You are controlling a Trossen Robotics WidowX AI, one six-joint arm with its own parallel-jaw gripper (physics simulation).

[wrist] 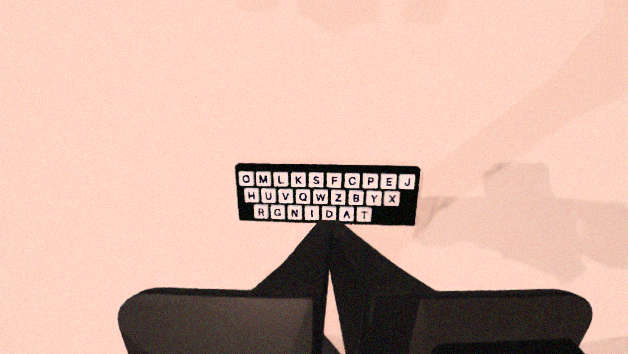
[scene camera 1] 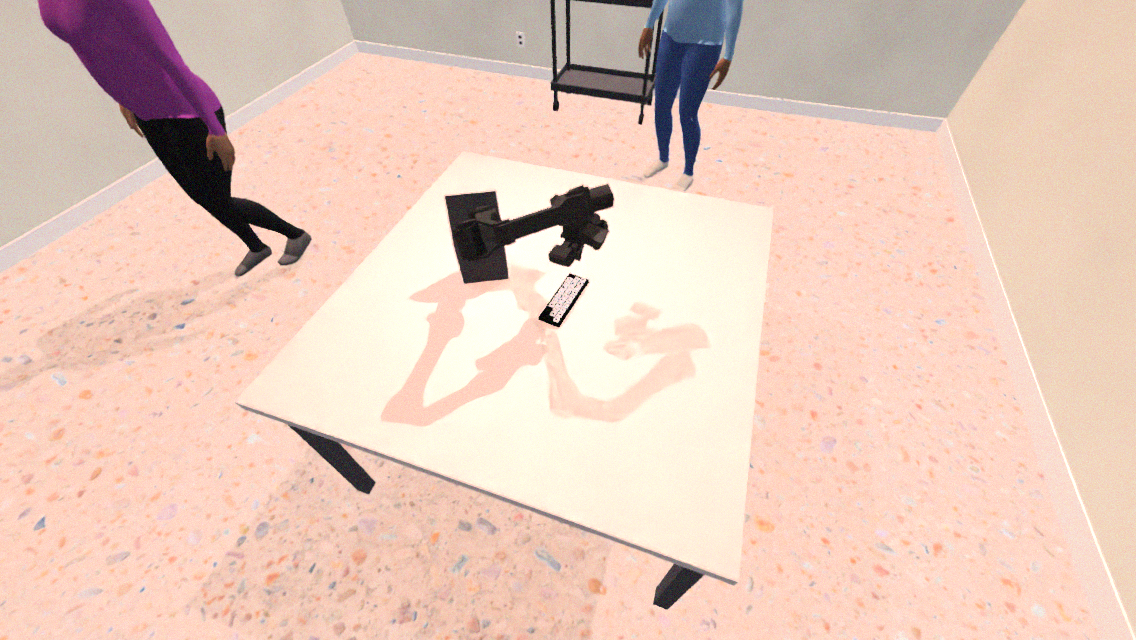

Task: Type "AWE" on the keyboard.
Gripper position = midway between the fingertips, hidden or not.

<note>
In view: the gripper (scene camera 1: 578, 259).
The gripper also shows in the wrist view (wrist: 328, 229).
</note>
